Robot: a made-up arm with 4 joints.
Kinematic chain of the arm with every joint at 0, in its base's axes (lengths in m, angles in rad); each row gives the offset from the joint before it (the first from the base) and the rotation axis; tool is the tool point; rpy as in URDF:
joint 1: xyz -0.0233 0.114 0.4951 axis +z
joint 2: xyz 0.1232 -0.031 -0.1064 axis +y
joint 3: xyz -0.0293 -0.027 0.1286 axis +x
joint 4: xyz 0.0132 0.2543 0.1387 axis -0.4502 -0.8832 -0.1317
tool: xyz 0.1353 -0.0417 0.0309 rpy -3.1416 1.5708 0
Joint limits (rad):
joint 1: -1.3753..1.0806
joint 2: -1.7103..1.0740
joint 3: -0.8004..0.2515
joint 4: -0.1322..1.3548
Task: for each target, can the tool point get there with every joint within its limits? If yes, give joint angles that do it. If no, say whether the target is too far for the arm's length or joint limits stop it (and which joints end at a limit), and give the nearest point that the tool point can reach.
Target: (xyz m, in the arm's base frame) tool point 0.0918 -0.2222 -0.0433
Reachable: no: joint limits stop it (at a limit: joint 1, joint 2, joint 3, joint 4) | nearest point 0.2212 -0.0948 0.3194 | short by 0.406 m
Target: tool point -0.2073 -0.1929 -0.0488
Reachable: no: joint limits stop it (at a limit: joint 1, joint 2, joint 3, joint 4) | nearest point -0.2926 -0.1265 0.3146 | short by 0.379 m
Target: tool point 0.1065 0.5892 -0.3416
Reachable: no: too far | nearest point 0.0329 0.4706 0.3146 | short by 0.671 m
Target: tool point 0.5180 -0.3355 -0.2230
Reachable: no: too far | nearest point 0.2435 -0.1076 0.3346 | short by 0.662 m
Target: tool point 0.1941 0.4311 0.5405
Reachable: yes | joints 0.3813 0.4454 -0.4044 0.1680
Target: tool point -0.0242 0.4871 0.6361
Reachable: yes | joints 0.6981 0.3708 -0.4493 1.1373
